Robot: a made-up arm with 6 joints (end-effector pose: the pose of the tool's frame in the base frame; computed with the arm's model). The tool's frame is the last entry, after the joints.
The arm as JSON. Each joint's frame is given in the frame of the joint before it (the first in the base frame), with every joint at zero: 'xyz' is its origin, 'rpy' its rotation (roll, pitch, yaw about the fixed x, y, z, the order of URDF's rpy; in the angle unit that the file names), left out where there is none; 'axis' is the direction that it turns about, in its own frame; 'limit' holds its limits. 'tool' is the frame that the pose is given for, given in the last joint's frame.
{
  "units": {
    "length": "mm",
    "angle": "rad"
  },
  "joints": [
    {
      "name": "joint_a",
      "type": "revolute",
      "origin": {
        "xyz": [
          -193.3,
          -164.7,
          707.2
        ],
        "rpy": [
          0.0,
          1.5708,
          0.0
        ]
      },
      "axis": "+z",
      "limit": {
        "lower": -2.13,
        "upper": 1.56
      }
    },
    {
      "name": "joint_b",
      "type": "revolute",
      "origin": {
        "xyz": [
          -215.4,
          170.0,
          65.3
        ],
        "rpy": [
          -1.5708,
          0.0,
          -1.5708
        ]
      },
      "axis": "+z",
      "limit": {
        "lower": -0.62,
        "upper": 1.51
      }
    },
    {
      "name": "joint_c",
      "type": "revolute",
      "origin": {
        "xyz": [
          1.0,
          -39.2,
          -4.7
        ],
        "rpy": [
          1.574,
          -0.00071,
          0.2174
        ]
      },
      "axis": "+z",
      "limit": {
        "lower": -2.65,
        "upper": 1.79
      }
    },
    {
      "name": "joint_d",
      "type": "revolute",
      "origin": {
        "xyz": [
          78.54,
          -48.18,
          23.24
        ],
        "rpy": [
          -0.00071,
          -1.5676,
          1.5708
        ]
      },
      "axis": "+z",
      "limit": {
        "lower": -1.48,
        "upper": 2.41
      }
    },
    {
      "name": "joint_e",
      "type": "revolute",
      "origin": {
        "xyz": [
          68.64,
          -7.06,
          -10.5
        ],
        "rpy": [
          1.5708,
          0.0,
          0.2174
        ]
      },
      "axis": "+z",
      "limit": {
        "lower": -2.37,
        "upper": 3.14
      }
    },
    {
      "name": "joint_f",
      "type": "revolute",
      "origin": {
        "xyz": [
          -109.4,
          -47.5,
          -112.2
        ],
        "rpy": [
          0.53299,
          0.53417,
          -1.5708
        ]
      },
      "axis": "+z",
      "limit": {
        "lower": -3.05,
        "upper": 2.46
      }
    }
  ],
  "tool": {
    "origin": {
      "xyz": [
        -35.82,
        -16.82,
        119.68
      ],
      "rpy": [
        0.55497,
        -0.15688,
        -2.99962
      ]
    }
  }
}
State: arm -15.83 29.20 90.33 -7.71 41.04 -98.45
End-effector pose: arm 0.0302 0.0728 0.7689 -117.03 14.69 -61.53
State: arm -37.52 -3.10 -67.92 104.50 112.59 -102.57
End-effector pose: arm -0.1439 0.0328 0.6694 169.23 27.03 50.45
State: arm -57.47 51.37 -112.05 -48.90 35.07 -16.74
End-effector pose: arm -0.1868 0.1744 0.7811 -38.21 50.14 60.14
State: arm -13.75 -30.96 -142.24 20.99 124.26 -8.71
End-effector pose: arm 0.1311 0.0810 0.9155 114.52 -54.79 118.37
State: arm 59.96 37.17 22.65 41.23 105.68 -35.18
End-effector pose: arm 0.0614 -0.2447 0.8592 -134.15 53.59 -161.48
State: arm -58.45 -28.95 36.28 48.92 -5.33 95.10
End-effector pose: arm -0.1240 -0.0832 0.6990 -73.36 -27.72 -134.45
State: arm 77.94 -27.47 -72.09 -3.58 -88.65 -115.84
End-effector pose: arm -0.1484 -0.4610 1.0863 23.00 61.87 -122.83
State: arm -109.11 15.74 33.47 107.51 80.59 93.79
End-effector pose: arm -0.0945 -0.1793 0.3967 -87.90 -0.34 -98.35
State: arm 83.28 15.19 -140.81 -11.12 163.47 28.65
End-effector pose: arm 0.2129 -0.3782 0.8277 -28.71 22.91 -81.67
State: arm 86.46 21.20 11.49 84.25 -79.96 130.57
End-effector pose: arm -0.2016 -0.5441 0.7083 -116.93 22.19 -153.67
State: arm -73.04 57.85 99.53 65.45 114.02 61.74
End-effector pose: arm -0.0084 0.2384 0.7088 25.59 23.54 15.90
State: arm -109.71 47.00 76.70 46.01 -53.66 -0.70
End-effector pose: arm -0.2679 -0.0984 0.6156 15.30 -51.74 100.08
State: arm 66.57 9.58 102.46 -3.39 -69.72 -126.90
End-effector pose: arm -0.1873 -0.2112 0.8296 -120.62 -59.48 91.47
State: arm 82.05 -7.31 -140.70 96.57 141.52 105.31
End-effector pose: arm -0.1988 -0.2553 0.7626 -175.68 39.62 -178.06
